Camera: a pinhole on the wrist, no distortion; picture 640 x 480 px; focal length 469.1 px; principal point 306.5 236.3 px. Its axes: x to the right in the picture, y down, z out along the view. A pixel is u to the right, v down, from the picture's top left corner.
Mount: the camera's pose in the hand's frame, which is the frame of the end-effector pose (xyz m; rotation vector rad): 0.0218 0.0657 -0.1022 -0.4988 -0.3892 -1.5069
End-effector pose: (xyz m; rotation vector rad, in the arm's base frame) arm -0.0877 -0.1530 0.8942 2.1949 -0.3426 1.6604
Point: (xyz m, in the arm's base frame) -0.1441 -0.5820 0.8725
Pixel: 110 129
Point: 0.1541 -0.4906 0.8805
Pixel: 439 226
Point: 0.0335 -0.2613 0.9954
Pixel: 612 448
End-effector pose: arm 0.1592 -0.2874 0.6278 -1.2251 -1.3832 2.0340
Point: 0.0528 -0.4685 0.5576
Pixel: 480 89
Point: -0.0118 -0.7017 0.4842
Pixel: 358 48
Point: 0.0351 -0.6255 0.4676
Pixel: 329 63
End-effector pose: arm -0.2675 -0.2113 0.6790 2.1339 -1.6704 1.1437
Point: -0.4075 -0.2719 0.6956
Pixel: 168 337
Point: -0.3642 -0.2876 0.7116
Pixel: 379 464
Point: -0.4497 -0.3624 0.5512
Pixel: 214 198
